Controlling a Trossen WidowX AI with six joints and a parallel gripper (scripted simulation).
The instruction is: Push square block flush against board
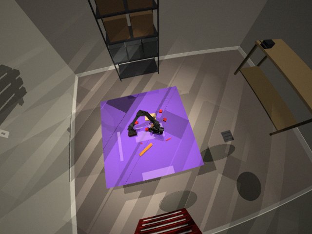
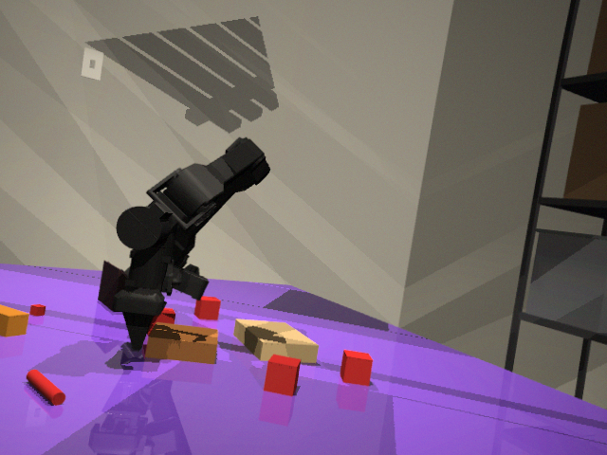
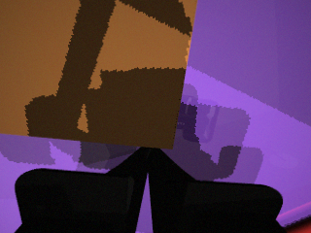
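The square block is 1 cm behind my gripper tip, 7 cm to the left of it and 1 cm above it. Round my gripper tip: long orange bar: 18 cm behind, 22 cm to the right, 1 cm above; tan board: 5 cm behind, 24 cm to the left, 1 cm above.
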